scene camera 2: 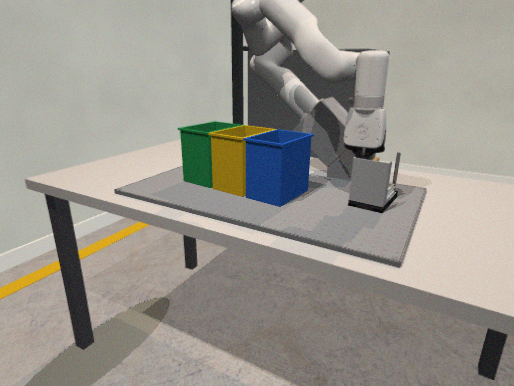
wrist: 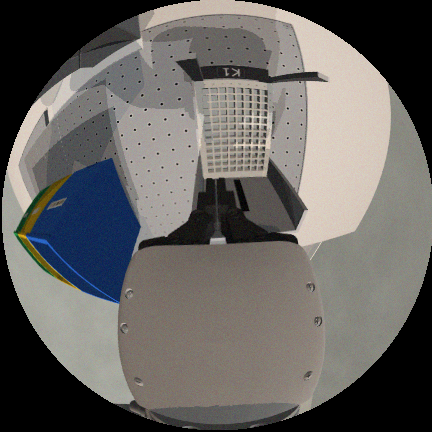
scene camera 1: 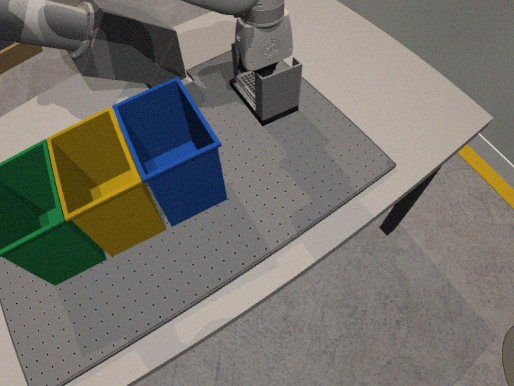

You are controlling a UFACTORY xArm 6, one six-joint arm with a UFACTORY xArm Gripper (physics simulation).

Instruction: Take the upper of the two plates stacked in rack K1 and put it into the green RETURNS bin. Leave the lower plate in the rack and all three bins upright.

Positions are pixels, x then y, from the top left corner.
blue bin: scene camera 2; wrist 87,230; scene camera 1
same spot on blue bin: (scene camera 2: pixel 277 162) = (scene camera 1: pixel 213 165)
